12 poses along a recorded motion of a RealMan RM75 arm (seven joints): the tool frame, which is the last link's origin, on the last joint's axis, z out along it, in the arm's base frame.
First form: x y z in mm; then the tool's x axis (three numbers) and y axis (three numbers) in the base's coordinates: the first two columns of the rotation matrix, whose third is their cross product.
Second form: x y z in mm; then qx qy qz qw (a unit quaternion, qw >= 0). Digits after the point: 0 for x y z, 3 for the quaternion.
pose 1, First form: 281 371 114 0.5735 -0.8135 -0.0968 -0.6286 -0.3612 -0.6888
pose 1, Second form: 281 371 114 -0.814 0.443 -0.132 0.351
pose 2, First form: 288 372 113 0.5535 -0.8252 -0.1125 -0.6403 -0.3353 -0.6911
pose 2, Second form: 288 372 113 -0.807 0.454 -0.130 0.355
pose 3, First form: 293 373 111 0.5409 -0.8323 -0.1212 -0.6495 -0.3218 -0.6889
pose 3, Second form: 293 373 111 -0.803 0.462 -0.129 0.355
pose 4, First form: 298 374 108 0.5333 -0.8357 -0.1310 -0.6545 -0.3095 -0.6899
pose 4, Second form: 298 374 108 -0.799 0.466 -0.127 0.358
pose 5, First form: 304 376 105 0.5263 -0.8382 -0.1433 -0.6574 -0.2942 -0.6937
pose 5, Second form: 304 376 105 -0.795 0.470 -0.125 0.363
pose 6, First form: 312 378 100 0.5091 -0.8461 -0.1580 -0.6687 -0.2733 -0.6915
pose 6, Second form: 312 378 100 -0.789 0.480 -0.122 0.364
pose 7, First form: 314 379 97 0.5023 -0.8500 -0.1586 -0.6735 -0.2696 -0.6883
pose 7, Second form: 314 379 97 -0.787 0.484 -0.122 0.362
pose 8, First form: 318 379 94 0.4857 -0.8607 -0.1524 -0.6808 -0.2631 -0.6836
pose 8, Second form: 318 379 94 -0.785 0.491 -0.126 0.357
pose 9, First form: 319 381 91 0.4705 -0.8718 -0.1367 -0.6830 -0.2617 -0.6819
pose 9, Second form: 319 381 91 -0.783 0.497 -0.135 0.350
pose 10, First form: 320 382 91 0.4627 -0.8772 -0.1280 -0.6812 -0.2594 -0.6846
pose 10, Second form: 320 382 91 -0.781 0.499 -0.141 0.348
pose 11, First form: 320 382 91 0.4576 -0.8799 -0.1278 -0.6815 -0.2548 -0.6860
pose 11, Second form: 320 382 91 -0.779 0.501 -0.142 0.349
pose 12, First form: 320 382 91 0.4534 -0.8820 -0.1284 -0.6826 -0.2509 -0.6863
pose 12, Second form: 320 382 91 -0.778 0.503 -0.143 0.349
